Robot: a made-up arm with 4 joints.
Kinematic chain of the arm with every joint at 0, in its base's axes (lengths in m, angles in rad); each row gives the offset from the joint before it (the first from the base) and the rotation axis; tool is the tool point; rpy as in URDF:
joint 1: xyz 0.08 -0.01 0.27 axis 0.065 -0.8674 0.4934
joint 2: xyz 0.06 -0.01 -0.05 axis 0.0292 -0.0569 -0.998
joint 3: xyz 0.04 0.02 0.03 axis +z
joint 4: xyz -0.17 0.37 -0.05 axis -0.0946 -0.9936 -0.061
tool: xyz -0.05 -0.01 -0.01 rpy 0 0 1.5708
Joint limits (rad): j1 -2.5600..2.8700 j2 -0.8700..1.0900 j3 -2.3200..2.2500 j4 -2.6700..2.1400
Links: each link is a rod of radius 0.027 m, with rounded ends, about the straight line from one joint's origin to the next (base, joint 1, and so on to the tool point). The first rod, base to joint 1, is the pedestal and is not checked.
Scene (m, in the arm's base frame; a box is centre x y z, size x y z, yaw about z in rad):
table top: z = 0
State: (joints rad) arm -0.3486 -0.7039 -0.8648 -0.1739
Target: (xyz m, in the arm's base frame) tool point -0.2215 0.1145 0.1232
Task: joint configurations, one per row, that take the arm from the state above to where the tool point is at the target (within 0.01 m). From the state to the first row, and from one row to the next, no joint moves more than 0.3 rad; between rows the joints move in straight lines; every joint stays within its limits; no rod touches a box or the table.
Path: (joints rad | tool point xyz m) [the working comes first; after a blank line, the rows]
Joints at the target: 0.3701 -0.4907 0.1631 -0.4775
Straight joint move there: clear.

1: -0.1689 -0.6506 -0.6078 -0.2498 | -0.0536 0.3808 0.2141
2: 0.0107 -0.5973 -0.3509 -0.3257 | -0.1406 0.3123 0.2030
3: 0.1904 -0.5440 -0.0939 -0.4016 | -0.1998 0.2204 0.1694
4: 0.3701 -0.4907 0.1631 -0.4775 | -0.2215 0.1145 0.1232

